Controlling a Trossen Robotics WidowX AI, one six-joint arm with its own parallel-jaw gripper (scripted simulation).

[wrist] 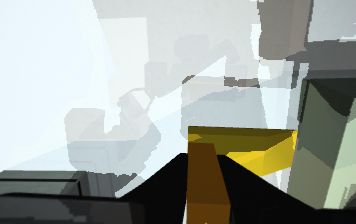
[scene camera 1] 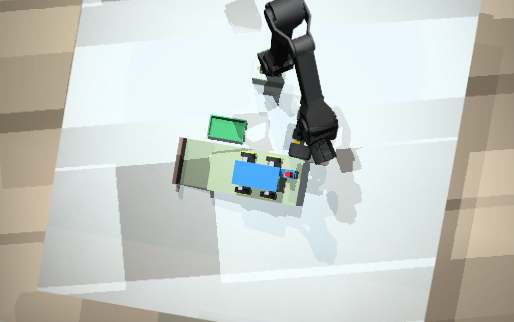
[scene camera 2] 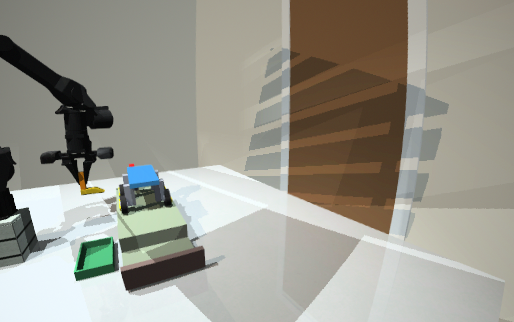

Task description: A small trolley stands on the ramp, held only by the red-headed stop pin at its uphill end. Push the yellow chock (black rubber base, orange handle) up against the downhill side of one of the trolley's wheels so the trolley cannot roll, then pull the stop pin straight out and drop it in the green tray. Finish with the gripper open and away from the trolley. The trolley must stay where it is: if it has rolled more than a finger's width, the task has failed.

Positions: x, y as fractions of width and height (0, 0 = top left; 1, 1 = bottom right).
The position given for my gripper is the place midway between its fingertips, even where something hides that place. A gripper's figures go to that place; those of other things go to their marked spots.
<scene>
My gripper (scene camera 2: 0.16, 0.57): 0.76 m from the lens. A blue trolley (scene camera 2: 0.28, 0.55): 0.60 m from the lens. A brown end board (scene camera 2: 0.26, 0.86): 0.44 m from the lens. The marked spots on the brown end board and the blue trolley are 0.26 m apart.
</scene>
